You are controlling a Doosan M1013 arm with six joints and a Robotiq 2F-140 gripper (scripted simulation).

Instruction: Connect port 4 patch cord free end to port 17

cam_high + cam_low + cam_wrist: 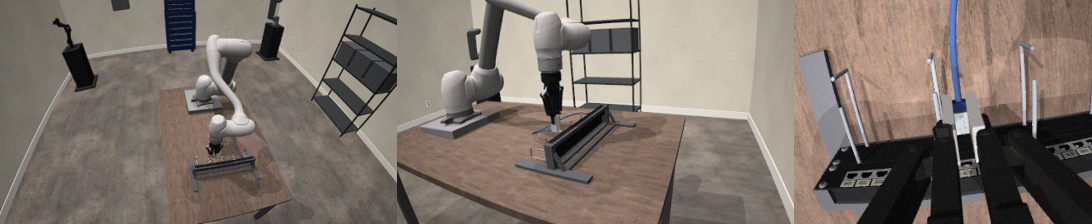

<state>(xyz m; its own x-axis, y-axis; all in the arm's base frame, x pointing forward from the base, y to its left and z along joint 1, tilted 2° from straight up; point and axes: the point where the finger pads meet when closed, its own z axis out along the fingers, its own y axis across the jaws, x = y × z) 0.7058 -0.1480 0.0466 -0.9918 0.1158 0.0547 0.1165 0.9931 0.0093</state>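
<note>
Now: hand 30 mm above the plug and 10 mm short of it.
</note>
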